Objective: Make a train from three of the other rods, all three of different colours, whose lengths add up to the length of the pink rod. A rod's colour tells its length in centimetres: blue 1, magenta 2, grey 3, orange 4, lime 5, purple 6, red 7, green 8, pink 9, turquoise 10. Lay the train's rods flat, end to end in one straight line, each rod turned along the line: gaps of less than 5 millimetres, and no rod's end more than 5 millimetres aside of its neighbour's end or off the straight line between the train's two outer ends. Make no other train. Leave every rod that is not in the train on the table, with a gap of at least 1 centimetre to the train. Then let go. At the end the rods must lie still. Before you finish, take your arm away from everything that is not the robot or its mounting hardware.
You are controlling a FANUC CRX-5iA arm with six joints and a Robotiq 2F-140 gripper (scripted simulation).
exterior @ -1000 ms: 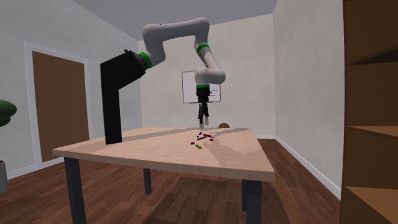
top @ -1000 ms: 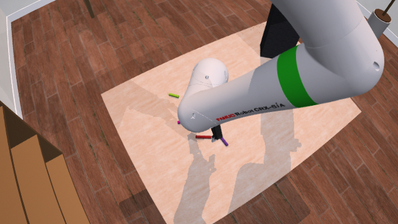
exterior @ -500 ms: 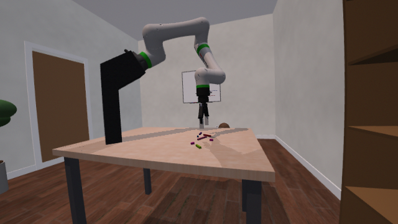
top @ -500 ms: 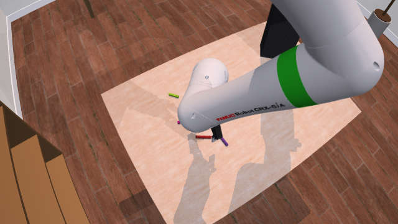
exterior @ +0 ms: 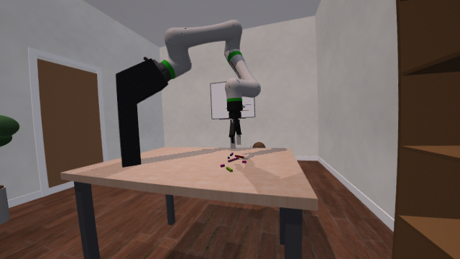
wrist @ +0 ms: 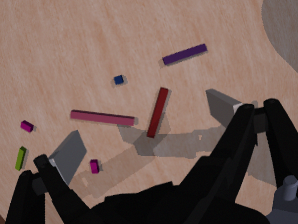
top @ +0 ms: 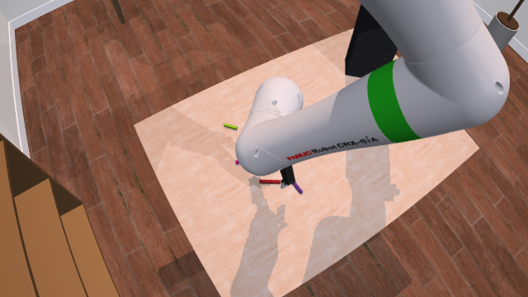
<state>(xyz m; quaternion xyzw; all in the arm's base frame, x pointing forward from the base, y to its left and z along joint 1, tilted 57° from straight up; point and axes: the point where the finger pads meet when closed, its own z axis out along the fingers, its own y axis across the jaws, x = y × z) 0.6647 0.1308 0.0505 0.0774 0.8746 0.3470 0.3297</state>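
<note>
Now: the blue rod 4 cm behind my hand, 2 cm to the right of it and 7 cm below it. The rest, counted from my hand: red rod 1 cm ahead, 2 cm to the left, 7 cm below; then purple rod 6 cm behind, 7 cm to the left, 7 cm below; then pink rod 6 cm to the right, 7 cm below.
</note>
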